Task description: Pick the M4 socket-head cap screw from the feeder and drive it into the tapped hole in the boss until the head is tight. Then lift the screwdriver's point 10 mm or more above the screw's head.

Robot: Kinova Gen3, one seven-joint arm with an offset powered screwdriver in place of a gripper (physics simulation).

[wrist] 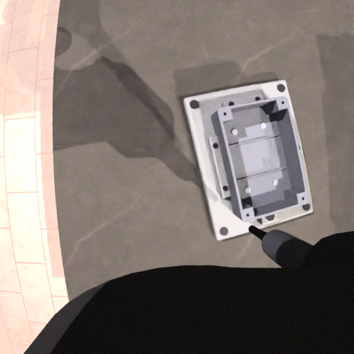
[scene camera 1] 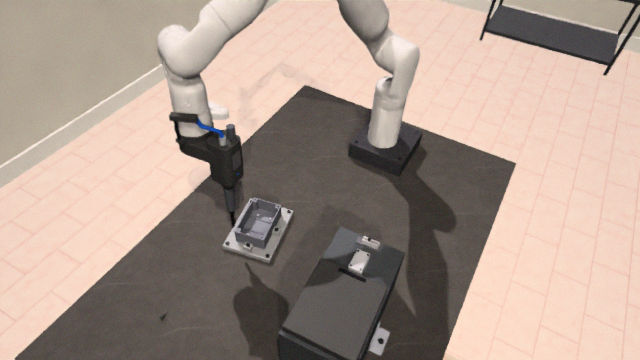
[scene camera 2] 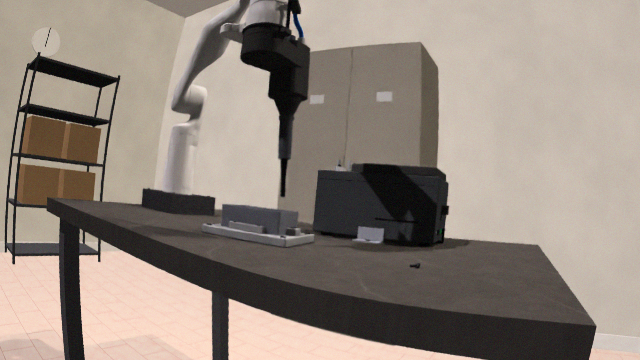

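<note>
My screwdriver has its bit pointing down, clear above the housing; no screw shows on its tip. The grey open-topped housing sits on a light fixture plate. In the wrist view, the bit tip appears beside the housing's corner boss; its exact offset cannot be told. A small dark screw-like piece lies on the table, away from the plate. The dark feeder stands apart from the plate; no screw can be made out at its outlet.
Small light fittings sit on the feeder's top, and a pale bracket stands at its side. The arm's base is at the table's far part. A shelf rack and a cabinet stand behind.
</note>
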